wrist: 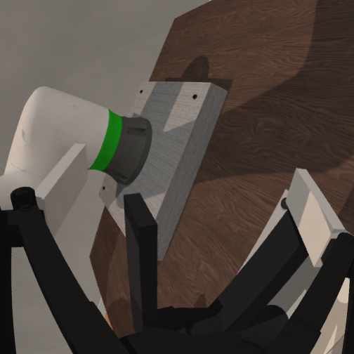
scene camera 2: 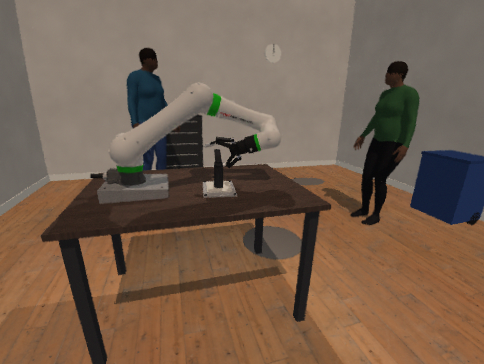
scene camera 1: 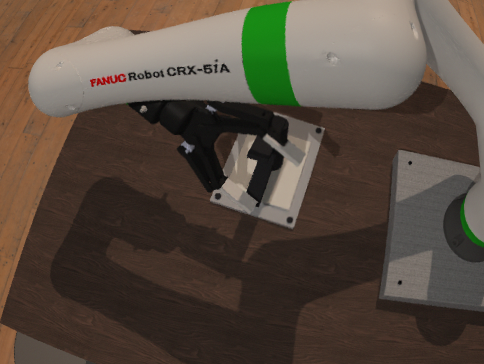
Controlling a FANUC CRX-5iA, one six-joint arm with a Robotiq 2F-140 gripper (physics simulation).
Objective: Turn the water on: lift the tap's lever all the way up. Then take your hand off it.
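Pixels of known places: gripper, between the fingertips: (scene camera 2: 210,157) (scene camera 1: 276,185); arm's base, origin of its link: (scene camera 2: 130,181) (scene camera 1: 472,228).
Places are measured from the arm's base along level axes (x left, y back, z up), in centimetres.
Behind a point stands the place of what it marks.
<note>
The tap has a black body (scene camera 2: 218,175) @[x -6.7, y -45.1, z 3.2 cm] on a white base plate (scene camera 1: 306,150) (scene camera 2: 212,193) @[x -12.7, y -41.2, z -4.4 cm]. Its black spout (scene camera 1: 262,181) @[x 4.1, y -45.2, z 3.3 cm] (wrist: 262,267) reaches toward one edge of the plate. The black lever (scene camera 1: 260,148) @[x 3.8, y -46.0, z 13.9 cm] (scene camera 2: 217,153) @[x 1.9, y -45.7, z 13.1 cm] (wrist: 141,265) stands steeply up from the top of the tap. My gripper (scene camera 1: 263,173) @[x 7.5, y -42.3, z 10.1 cm] (wrist: 190,173) is wide open and holds nothing. In the wrist view the lever shows between the spread fingers, with a gap on both sides. In scene camera 1, parts of the tap are hidden by a finger.
The robot's base block (scene camera 1: 420,200) @[x -3.1, y -13.3, z -0.7 cm] (scene camera 2: 150,190) @[x -14.2, y -11.6, z -0.6 cm] (wrist: 175,165) stands on the dark wooden table (scene camera 1: 150,300) @[x 29.8, y -59.0, z -5.2 cm] (scene camera 2: 280,200) @[x -25.6, y -72.9, z -5.2 cm]. My forearm (scene camera 1: 175,75) @[x 11.0, y -54.2, z 37.3 cm] passes above the gripper. Two people (scene camera 2: 146,92) (scene camera 2: 395,115) stand beyond the table; a blue bin (scene camera 2: 445,185) is at the right.
</note>
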